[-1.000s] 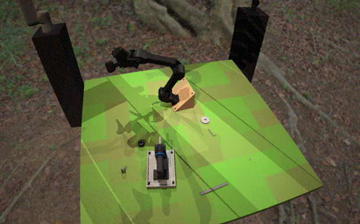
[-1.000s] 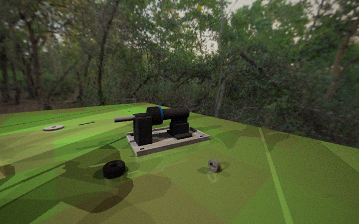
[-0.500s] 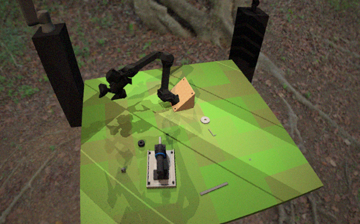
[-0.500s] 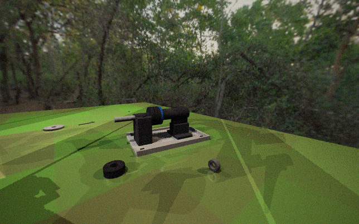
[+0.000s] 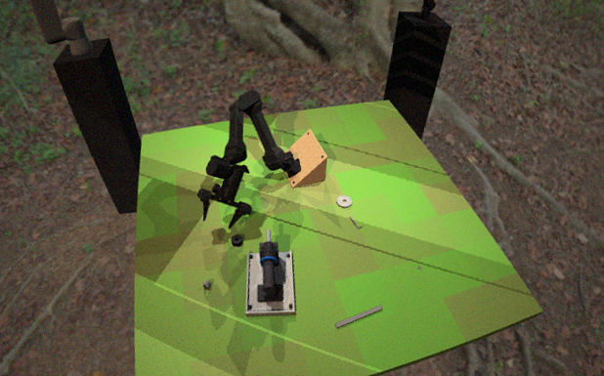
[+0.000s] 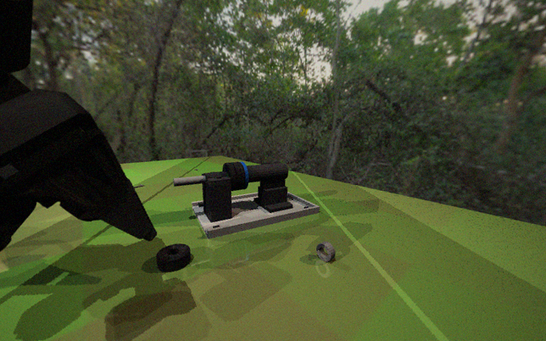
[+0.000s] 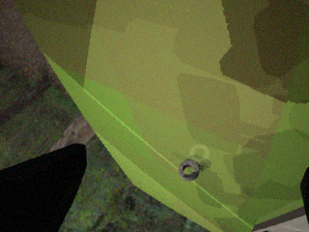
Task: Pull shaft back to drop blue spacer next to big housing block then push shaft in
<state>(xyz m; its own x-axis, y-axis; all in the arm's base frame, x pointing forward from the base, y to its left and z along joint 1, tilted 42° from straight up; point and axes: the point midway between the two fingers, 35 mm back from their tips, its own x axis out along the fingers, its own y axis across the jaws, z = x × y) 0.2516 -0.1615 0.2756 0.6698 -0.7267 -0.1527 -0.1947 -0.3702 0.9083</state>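
My gripper tip is 150 mm short of the grey shaft, 160 mm to the right of it and 10 mm below it. Also, from my gripper tip: black ring: 30 mm ahead, 60 mm to the left, 70 mm below; then blue spacer: 180 mm ahead, 160 mm to the left, 10 mm above.
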